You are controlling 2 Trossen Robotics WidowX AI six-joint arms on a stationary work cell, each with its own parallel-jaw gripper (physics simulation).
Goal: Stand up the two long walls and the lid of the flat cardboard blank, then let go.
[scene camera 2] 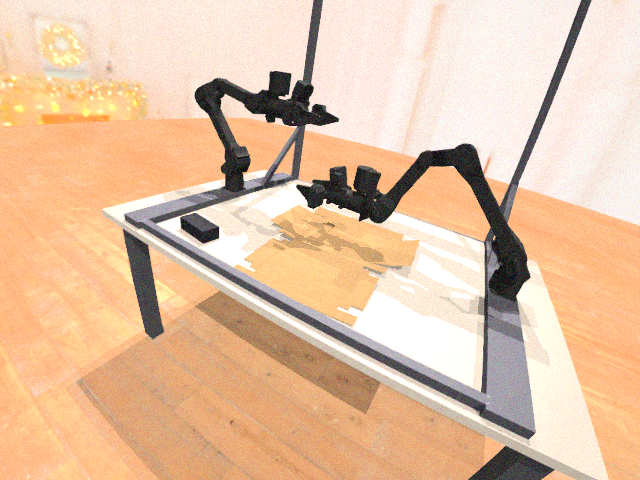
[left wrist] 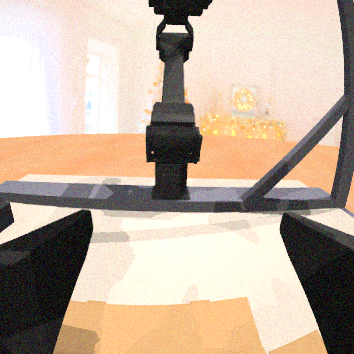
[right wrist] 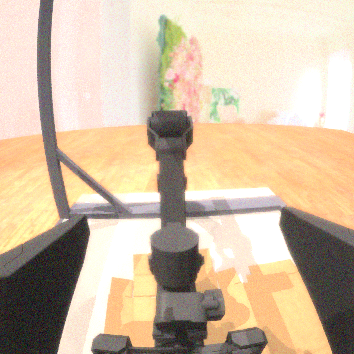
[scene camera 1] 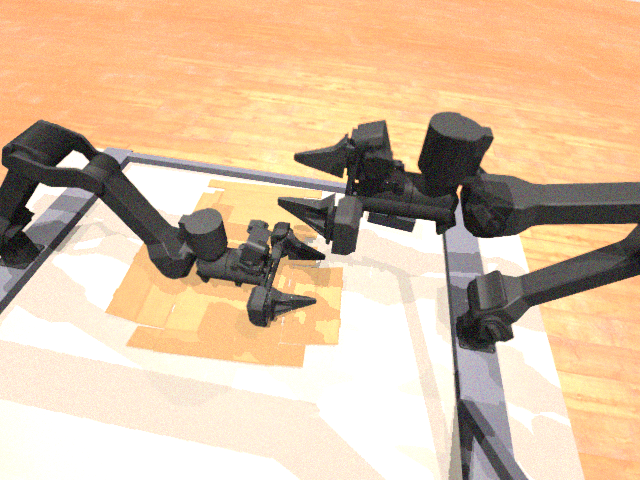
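Observation:
The left gripper (scene camera 1: 321, 278) is open and holds nothing; it's there in scene camera 2 too (scene camera 2: 304, 183), and the left wrist view shows the left gripper as well (left wrist: 190, 222). The right gripper (scene camera 1: 286, 177) is open too and holds nothing, and you'd also find the right gripper in scene camera 2 (scene camera 2: 331, 119) and in the right wrist view (right wrist: 186, 222). On the table there's a black block (scene camera 2: 202, 229), but in the right wrist view the black block is out of frame. There's also a thin posts (scene camera 2: 578, 21), and the posts can be seen in the left wrist view (left wrist: 334, 193) and in the right wrist view (right wrist: 43, 44).

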